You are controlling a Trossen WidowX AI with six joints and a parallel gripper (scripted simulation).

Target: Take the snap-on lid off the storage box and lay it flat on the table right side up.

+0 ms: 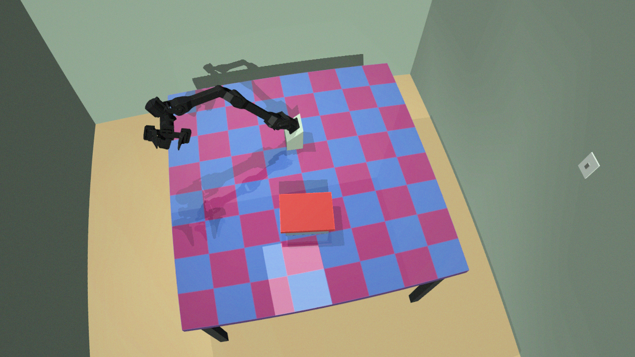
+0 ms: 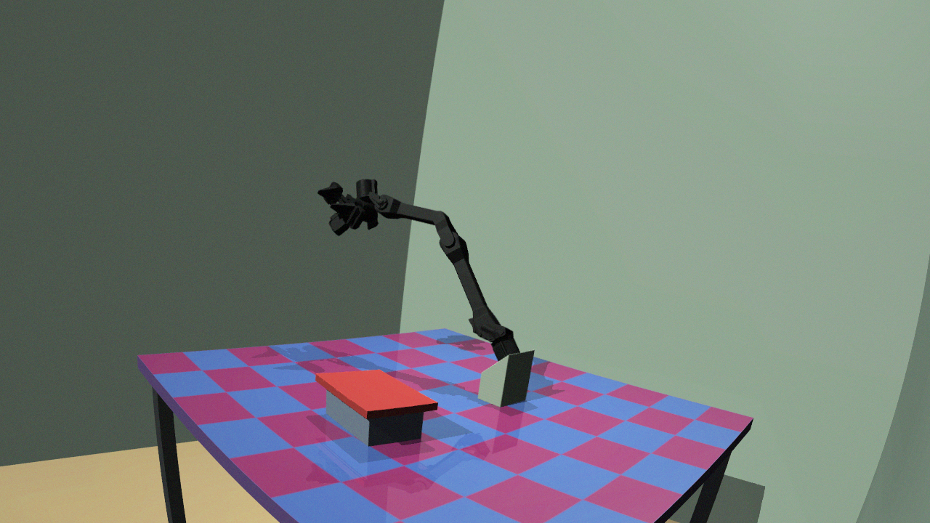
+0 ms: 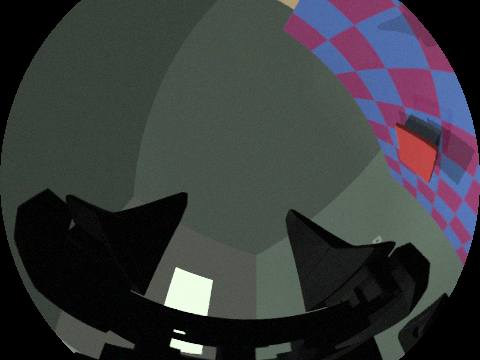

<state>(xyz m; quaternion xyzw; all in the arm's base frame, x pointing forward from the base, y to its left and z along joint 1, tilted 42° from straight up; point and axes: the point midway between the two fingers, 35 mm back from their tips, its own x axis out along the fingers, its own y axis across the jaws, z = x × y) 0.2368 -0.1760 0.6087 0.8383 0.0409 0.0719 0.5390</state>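
Right now the red lid is 190 mm ahead of my gripper tip, 500 mm to the left of it and 380 mm below it. From my gripper tip the other things lie so: grey storage box: 190 mm ahead, 500 mm to the left, 420 mm below.
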